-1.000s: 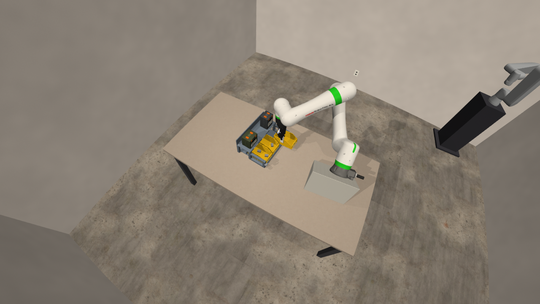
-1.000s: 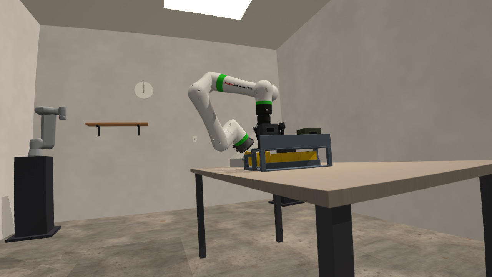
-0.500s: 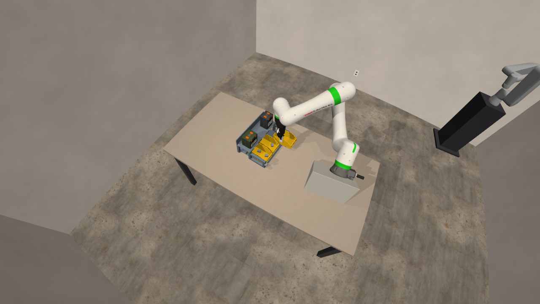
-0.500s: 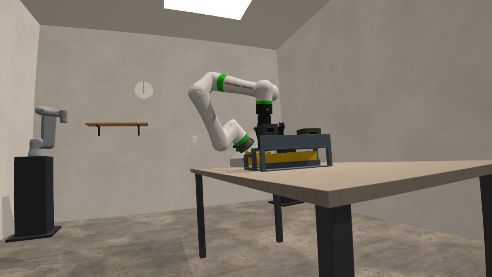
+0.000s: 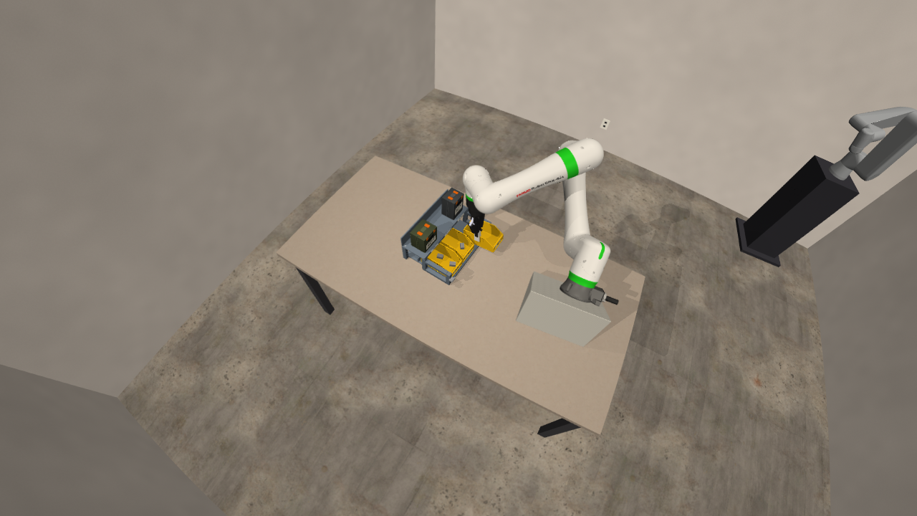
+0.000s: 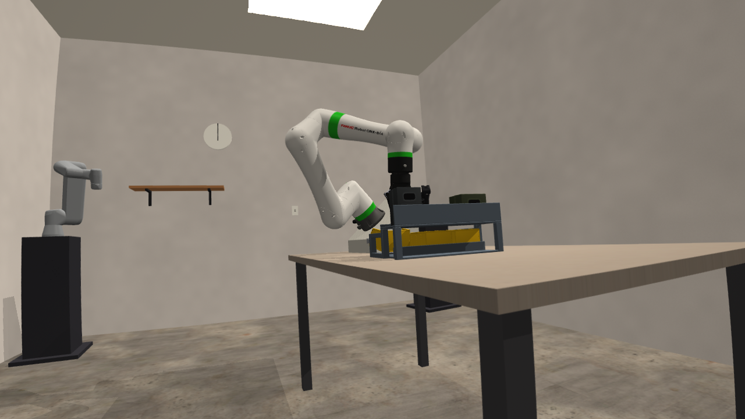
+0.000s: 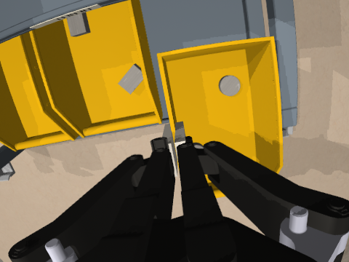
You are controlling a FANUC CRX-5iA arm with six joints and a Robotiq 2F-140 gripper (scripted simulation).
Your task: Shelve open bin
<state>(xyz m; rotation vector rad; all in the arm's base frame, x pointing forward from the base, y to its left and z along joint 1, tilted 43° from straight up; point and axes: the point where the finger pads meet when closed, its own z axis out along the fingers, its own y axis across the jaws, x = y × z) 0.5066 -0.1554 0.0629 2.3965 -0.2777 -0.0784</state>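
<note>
The shelf lip is 70 mm to the left of my hand and 100 mm below it. Also, from my hand: grey shelf floor (140 mm ahead, 40 mm to the left, 100 mm below).
</note>
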